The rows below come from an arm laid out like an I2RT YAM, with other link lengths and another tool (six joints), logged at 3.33 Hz.
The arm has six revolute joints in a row. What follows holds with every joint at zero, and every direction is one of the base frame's.
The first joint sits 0.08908 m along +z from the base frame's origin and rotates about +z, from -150 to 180 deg.
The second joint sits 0.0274 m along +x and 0.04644 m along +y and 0.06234 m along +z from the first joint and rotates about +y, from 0 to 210 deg.
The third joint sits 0.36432 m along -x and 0.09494 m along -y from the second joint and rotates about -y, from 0 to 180 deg.
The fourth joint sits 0.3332 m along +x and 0.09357 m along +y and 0.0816 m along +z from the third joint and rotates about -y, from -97 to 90 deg.
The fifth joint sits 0.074 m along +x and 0.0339 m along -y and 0.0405 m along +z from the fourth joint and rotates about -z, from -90 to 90 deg.
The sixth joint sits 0.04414 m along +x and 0.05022 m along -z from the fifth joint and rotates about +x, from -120 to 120 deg.
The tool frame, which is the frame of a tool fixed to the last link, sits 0.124 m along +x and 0.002 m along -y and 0.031 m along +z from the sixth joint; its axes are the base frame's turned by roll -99.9, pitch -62.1 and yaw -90 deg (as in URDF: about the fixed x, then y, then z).
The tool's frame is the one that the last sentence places.
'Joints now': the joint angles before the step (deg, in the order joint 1, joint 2, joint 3, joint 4, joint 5, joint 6). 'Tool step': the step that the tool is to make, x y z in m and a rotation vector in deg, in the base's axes. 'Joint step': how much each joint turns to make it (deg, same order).
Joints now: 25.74, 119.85, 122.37, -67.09, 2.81, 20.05
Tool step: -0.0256, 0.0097, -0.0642, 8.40, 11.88, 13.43
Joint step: -3.39, 0.17, -8.61, 0.05, -17.77, -11.18
